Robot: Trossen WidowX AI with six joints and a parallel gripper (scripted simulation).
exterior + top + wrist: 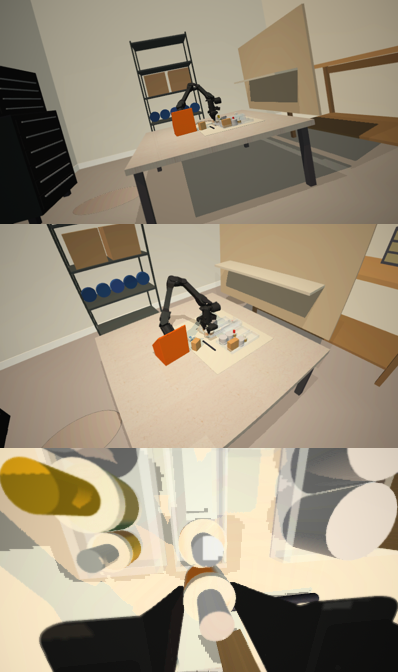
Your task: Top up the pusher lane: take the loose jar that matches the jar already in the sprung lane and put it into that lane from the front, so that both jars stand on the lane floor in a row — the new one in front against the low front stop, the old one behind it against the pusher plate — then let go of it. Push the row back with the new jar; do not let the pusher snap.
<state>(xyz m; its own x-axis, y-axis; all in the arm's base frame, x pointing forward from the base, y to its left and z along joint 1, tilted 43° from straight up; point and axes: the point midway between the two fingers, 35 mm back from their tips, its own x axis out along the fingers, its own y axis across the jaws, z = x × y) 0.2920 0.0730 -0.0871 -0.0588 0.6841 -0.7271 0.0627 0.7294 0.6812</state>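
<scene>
Right now the black stick is 8 cm to the right of my gripper tip, 6 cm behind it and 4 cm below it. Also, from my gripper tip: tan box: 14 cm behind, 4 cm to the right, 1 cm below.
</scene>
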